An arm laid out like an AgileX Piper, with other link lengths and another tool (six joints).
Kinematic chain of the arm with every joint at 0, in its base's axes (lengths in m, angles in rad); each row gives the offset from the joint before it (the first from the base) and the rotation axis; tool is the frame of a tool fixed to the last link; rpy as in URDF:
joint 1: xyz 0 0 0.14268 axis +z
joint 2: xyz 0 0 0 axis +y
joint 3: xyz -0.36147 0 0.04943 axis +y
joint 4: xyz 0.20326 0 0.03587 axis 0.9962 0 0.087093
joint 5: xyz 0 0 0 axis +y
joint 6: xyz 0.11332 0 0.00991 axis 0.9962 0 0.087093
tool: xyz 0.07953 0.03 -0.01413 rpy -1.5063 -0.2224 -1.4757
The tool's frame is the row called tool.
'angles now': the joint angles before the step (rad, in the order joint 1, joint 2, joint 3, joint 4, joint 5, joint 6). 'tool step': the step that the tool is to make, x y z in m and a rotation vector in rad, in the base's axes. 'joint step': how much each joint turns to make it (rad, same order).
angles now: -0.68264 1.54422 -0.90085 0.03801 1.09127 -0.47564
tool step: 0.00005 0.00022 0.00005 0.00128 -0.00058 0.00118
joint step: 0.00001 -0.00001 0.00001 0.00142 0.00042 -0.00191
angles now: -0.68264 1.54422 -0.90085 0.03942 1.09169 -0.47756
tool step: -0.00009 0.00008 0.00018 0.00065 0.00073 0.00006
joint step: 0.00000 -0.00001 -0.00071 0.00001 0.00170 -0.00001
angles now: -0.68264 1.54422 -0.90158 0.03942 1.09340 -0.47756
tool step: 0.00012 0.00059 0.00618 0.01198 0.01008 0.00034
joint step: 0.00000 0.00000 -0.02891 0.00234 0.04433 -0.00001
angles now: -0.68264 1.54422 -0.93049 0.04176 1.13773 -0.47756
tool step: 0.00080 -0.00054 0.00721 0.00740 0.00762 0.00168
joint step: -0.00002 0.00000 -0.03531 0.00000 0.04593 -0.00002
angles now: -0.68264 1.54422 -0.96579 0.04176 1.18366 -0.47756
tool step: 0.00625 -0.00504 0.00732 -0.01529 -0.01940 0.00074
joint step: -0.00001 0.00000 -0.04455 0.00000 0.01987 -0.00001
